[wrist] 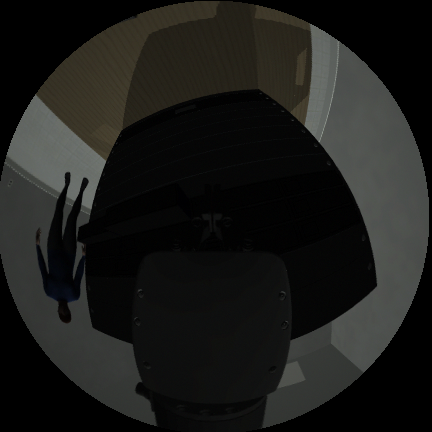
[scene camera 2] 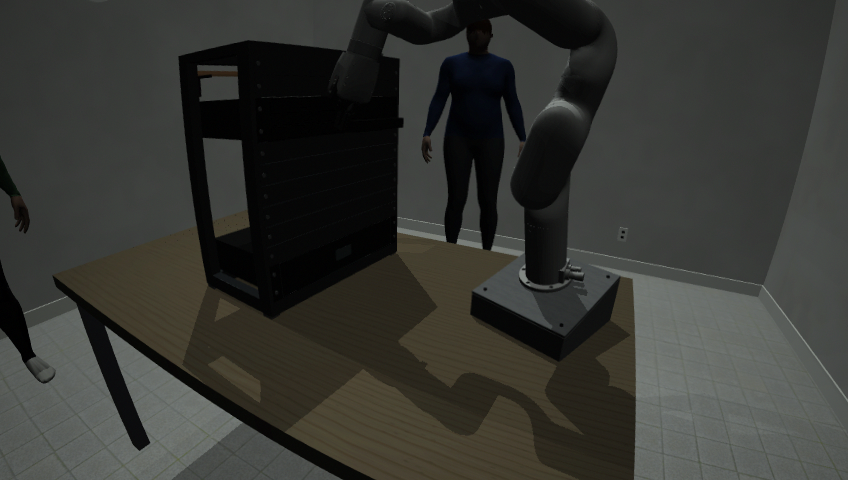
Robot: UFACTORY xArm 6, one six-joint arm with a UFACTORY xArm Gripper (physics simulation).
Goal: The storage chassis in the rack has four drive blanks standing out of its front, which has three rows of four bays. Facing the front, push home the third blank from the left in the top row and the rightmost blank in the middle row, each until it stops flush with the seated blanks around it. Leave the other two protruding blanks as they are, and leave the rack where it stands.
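Places are measured from the arm's base along level axes (x left, y back, z up), in metres.
Pixels of known places: gripper, between the fingertips: (wrist: 212,193) (scene camera 2: 340,128); arm's base, origin of its link: (scene camera 2: 545,276).
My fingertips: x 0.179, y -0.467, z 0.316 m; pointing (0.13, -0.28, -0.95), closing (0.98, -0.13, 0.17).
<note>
Ahead of a thing's pixels: the offset from my fingertips to its top centre. Level surfaces: height alone.
The black rack @[dx -0.026, dy -0.170, dz +0.185 m] (scene camera 2: 252,178) (wrist: 320,267) stands upright on the table, with the dark storage chassis (scene camera 2: 291,117) (wrist: 305,200) in its upper part. A protruding blank (scene camera 2: 400,122) shows at the chassis's far right edge in the scene view. In the wrist view a dark protruding block @[dx -0.084, dy -0.041, dz +0.016 m] (wrist: 145,212) stands out left of the fingers; its row and bay are hard to tell. The other blanks blend into the dark front. My gripper (scene camera 2: 340,123) (wrist: 212,193) is shut and empty, its tips close to the chassis front, beside that block. Contact cannot be made out.
The wooden table @[dz -0.412 m] (scene camera 2: 416,410) (wrist: 90,75) carries the rack and the arm's base (scene camera 2: 544,309). Several panels (scene camera 2: 327,178) fill the rack front below the chassis. A person in blue (scene camera 2: 479,89) (wrist: 62,275) stands behind the table. Another person (scene camera 2: 17,208) shows partly at the left.
</note>
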